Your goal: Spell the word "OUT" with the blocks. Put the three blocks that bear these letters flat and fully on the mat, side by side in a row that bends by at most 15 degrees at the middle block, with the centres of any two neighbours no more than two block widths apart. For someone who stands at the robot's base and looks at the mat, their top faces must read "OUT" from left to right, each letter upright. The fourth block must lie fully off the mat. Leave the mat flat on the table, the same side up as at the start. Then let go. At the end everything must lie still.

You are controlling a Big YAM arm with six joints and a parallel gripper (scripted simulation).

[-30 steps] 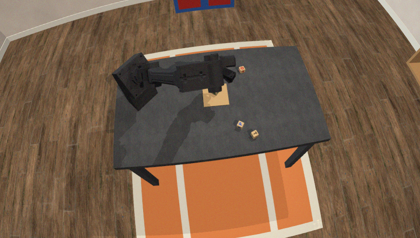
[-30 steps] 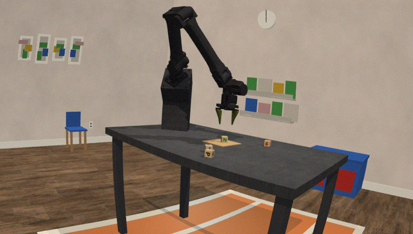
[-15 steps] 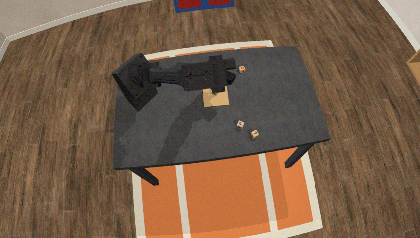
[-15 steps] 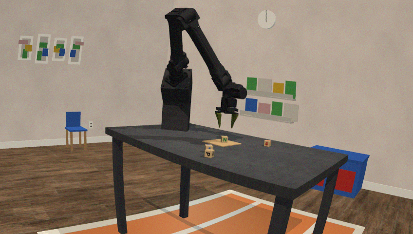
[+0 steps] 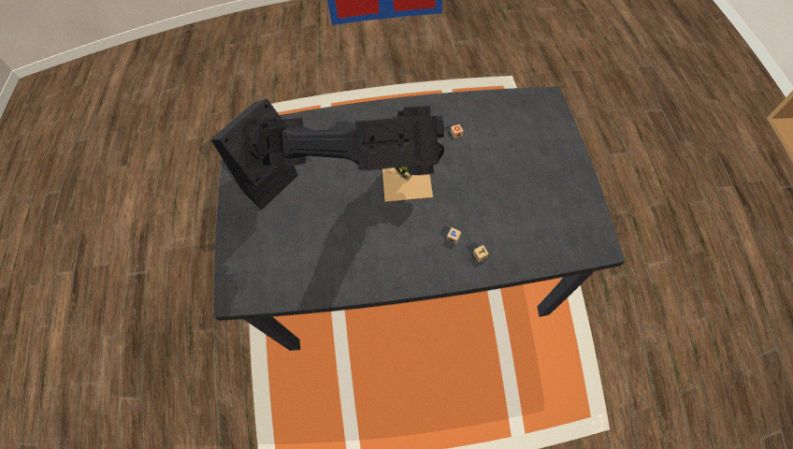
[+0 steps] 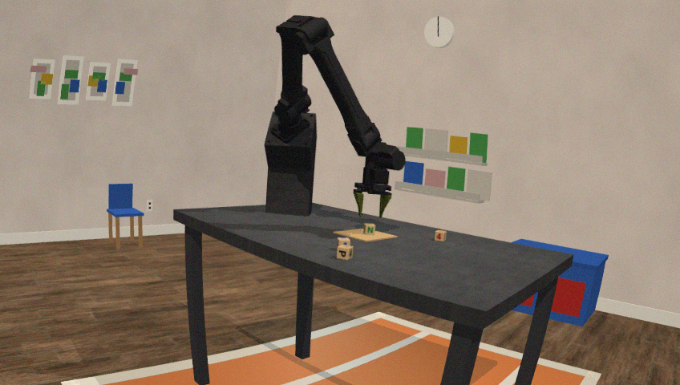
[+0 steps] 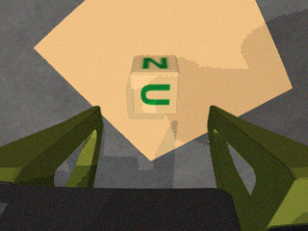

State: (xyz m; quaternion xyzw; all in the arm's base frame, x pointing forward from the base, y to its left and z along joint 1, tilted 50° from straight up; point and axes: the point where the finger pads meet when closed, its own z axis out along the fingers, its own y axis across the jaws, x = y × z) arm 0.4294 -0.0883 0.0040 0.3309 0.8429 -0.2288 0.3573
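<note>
My gripper is now 4 cm above the green-lettered block. Also, from my hand: O block (21 cm ahead, 8 cm to the left, 5 cm below); P block (24 cm to the right, 5 cm below, 4 cm ahead); tan mat (6 cm below, 1 cm to the right, 1 cm behind).
</note>
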